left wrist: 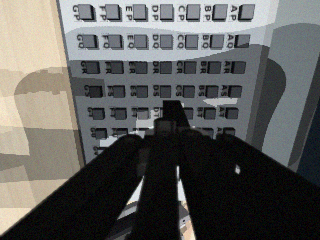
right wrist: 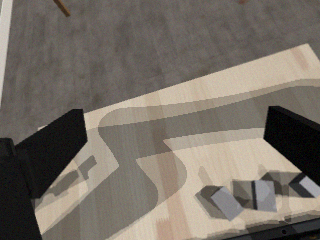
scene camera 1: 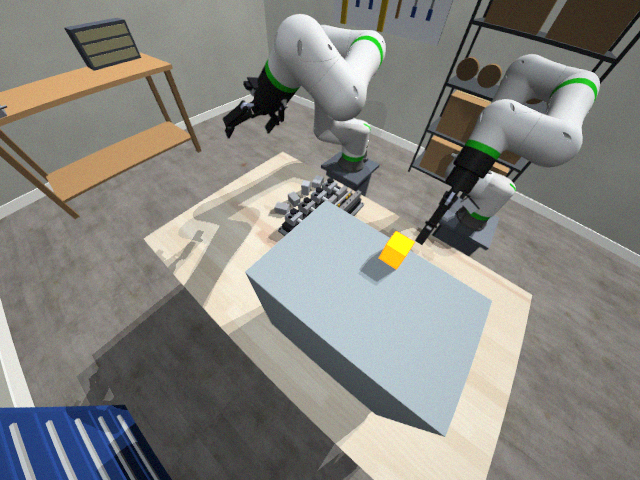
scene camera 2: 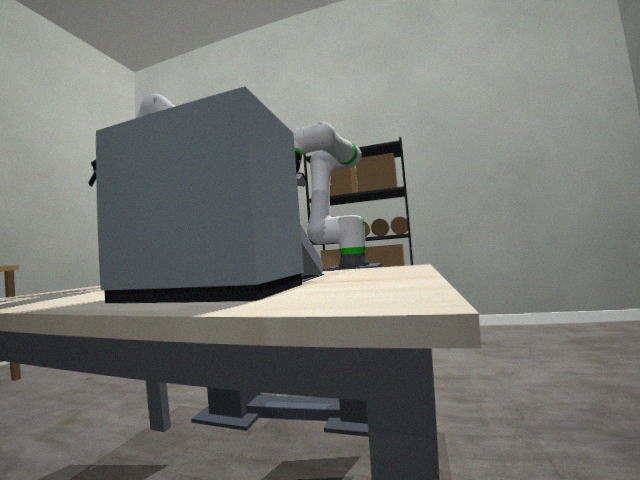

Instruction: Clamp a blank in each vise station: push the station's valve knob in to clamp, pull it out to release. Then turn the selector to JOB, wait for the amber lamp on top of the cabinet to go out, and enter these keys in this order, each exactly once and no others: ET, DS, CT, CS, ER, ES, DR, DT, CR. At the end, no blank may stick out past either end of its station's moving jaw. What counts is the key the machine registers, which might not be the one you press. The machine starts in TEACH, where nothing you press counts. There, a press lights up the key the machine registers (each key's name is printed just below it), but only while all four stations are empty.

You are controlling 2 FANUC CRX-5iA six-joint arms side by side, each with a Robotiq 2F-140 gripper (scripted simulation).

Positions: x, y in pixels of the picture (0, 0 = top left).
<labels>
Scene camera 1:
my left gripper: 418, 242
my right gripper: 248, 131
grey cabinet: 402, 339
</labels>
